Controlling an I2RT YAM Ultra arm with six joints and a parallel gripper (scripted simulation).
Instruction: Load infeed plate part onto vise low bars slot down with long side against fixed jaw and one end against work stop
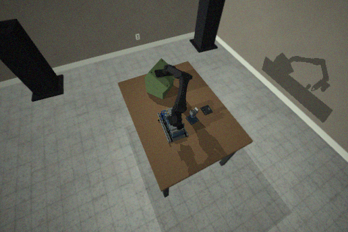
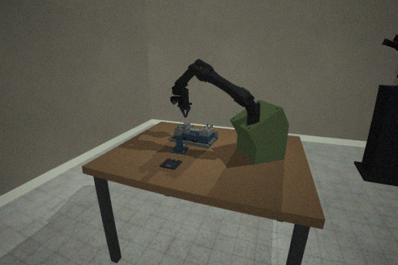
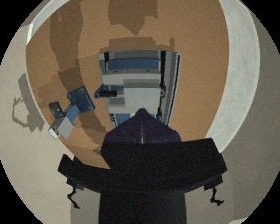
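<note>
Now: hand 7 cm above the part. The rest, counted from my hand: vise (7 cm behind, 2 cm to the left, 12 cm below); infeed plate (11 cm behind, 39 cm to the left, 16 cm below).
</note>
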